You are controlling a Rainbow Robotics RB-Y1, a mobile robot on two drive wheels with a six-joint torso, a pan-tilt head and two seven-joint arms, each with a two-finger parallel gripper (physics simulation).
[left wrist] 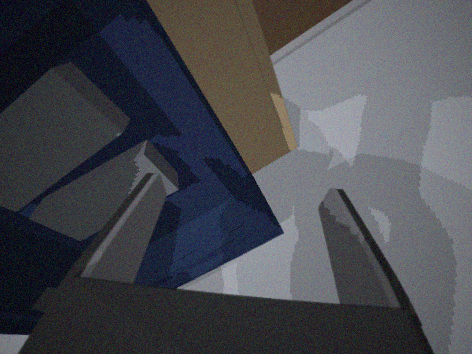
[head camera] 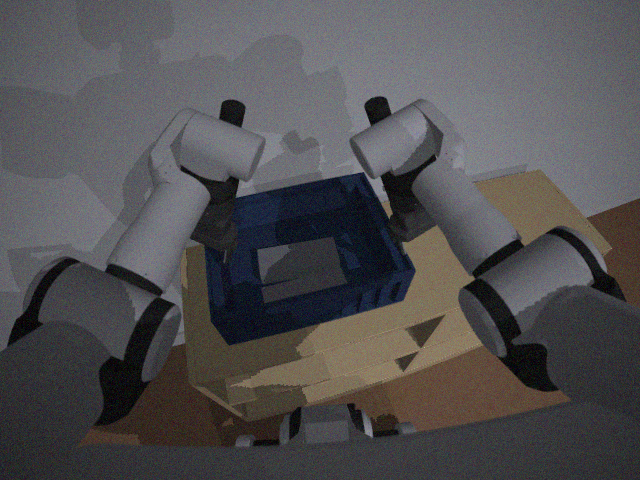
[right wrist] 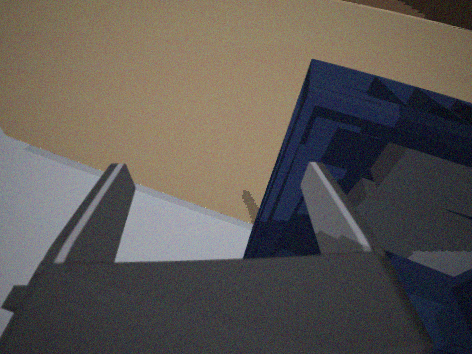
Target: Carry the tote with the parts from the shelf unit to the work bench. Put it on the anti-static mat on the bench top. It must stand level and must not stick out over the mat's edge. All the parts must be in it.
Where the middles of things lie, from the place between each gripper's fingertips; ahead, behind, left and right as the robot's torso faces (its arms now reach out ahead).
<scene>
I see my left gripper 50 mm short of the dark blue tote (head camera: 346,208), 190 mm to the left of it and 120 mm above it.
My right gripper is now 6 cm short of the dark blue tote, 25 cm to the right of it and 11 cm above it.
</scene>
